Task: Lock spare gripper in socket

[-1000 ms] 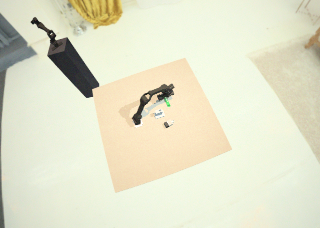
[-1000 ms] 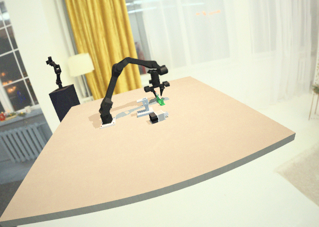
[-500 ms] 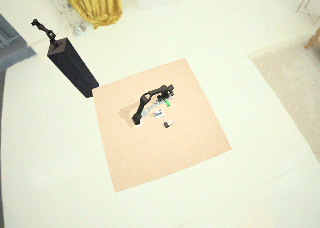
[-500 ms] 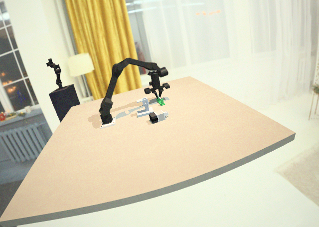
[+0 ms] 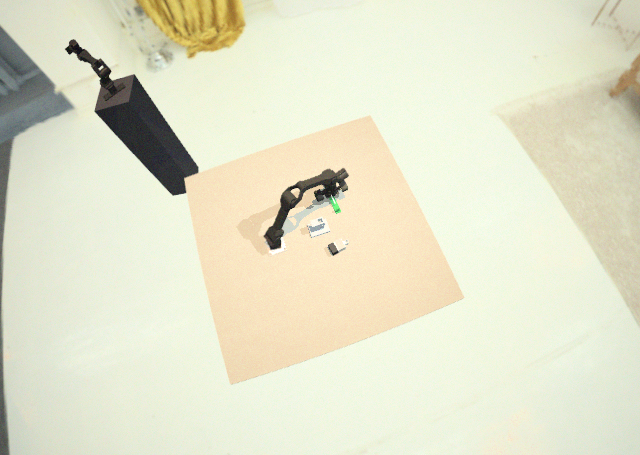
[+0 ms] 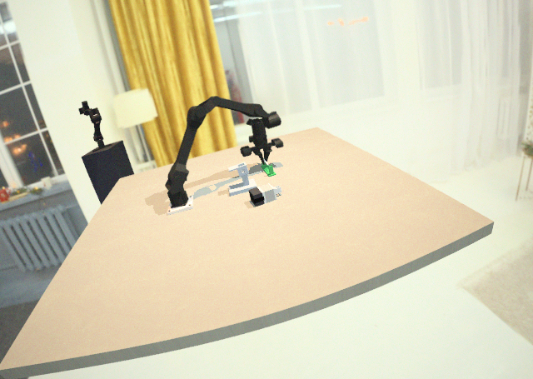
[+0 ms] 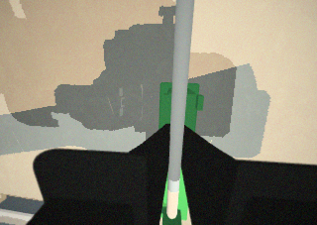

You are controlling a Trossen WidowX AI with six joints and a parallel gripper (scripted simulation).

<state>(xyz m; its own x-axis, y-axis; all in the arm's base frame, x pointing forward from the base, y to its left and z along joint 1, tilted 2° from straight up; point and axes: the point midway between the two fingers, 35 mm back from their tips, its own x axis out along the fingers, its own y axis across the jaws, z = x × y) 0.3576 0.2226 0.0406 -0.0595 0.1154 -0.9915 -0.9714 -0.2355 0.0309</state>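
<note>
Right now the green cradle is 3 cm to the right of my gripper tip and 1 cm ahead of it. From my gripper tip the other things lie so: spare gripper: 31 cm to the right, 1 cm behind; grey mount: 17 cm to the right, 9 cm behind, 3 cm above.
</note>
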